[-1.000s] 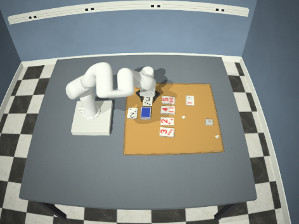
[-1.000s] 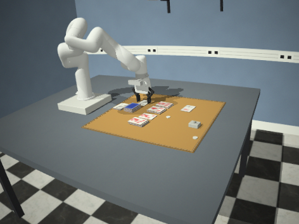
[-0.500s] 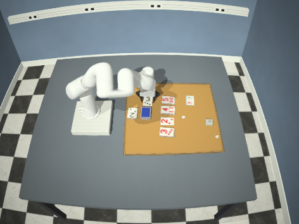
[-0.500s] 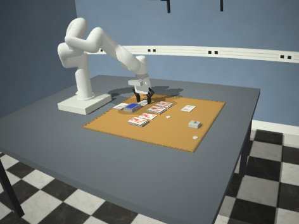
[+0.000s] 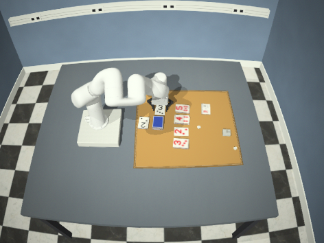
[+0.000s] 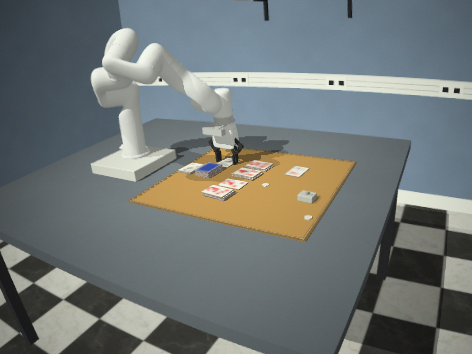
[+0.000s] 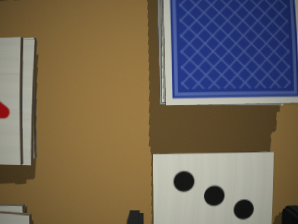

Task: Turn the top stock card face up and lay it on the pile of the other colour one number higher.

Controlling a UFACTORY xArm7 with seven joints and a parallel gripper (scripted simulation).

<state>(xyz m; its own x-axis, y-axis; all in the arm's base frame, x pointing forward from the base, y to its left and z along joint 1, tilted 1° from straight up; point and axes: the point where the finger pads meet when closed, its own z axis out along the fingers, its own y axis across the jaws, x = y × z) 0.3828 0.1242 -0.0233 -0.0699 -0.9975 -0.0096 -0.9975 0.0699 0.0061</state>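
My gripper is now 170 mm short of the orange mat, 120 mm to the left of it and 30 mm above it. Round my hand: grey block: 410 mm ahead, 190 mm to the right.
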